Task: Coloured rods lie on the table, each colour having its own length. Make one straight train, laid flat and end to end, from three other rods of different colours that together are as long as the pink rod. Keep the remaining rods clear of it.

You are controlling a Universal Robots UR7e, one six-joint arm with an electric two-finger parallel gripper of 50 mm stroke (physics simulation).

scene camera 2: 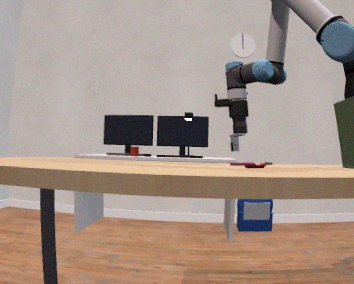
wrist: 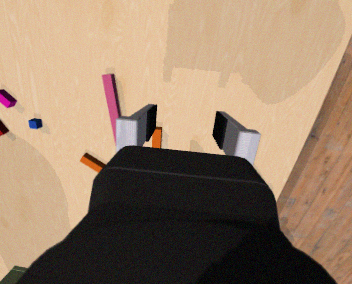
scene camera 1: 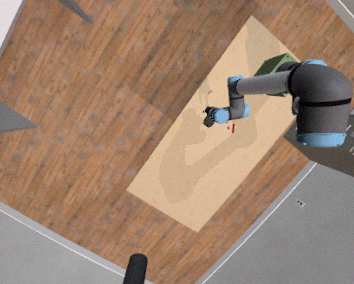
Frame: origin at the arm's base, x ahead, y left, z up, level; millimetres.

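Where they show: gripper, fingertip midpoint: (scene camera 2: 235,151) (wrist: 185,120) (scene camera 1: 206,113).
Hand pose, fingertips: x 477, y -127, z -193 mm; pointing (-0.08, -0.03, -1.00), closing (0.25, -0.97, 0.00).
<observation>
Each offset is from my fingertips to the top centre of the thing. Level surfaces: height alone.
My gripper (scene camera 2: 235,145) (wrist: 185,120) is wide open and empty, above the table. In the wrist view, the long pink rod @[36 mm back, 72 mm left, 43 mm down] (wrist: 111,102) lies left of the fingers, its near end hidden behind the left finger. One orange rod @[53 mm back, 17 mm left, 43 mm down] (wrist: 157,136) shows beside that finger, partly hidden by the gripper body. Another orange rod @[112 mm back, 83 mm left, 43 mm down] (wrist: 92,162) lies lower left, partly covered. A short blue rod @[81 mm back, 168 mm left, 43 mm down] (wrist: 35,123), a magenta rod @[62 mm back, 207 mm left, 43 mm down] (wrist: 7,99) (scene camera 1: 228,127) and a dark red rod @[88 mm back, 237 mm left, 43 mm down] (wrist: 2,129) (scene camera 1: 233,128) lie farther left. A small grey rod @[132 mm back, 94 mm right, 43 mm down] (scene camera 1: 209,92) lies apart, near the arm's wrist in scene camera 1.
A green box (scene camera 1: 270,69) (scene camera 2: 345,132) stands on the table @[53 mm down] (scene camera 1: 200,210) near the arm's base. The table's long edge borders the wooden floor (wrist: 320,180) at the right of the wrist view. Two monitors (scene camera 2: 128,130) (scene camera 2: 183,131) stand on a desk behind.
</observation>
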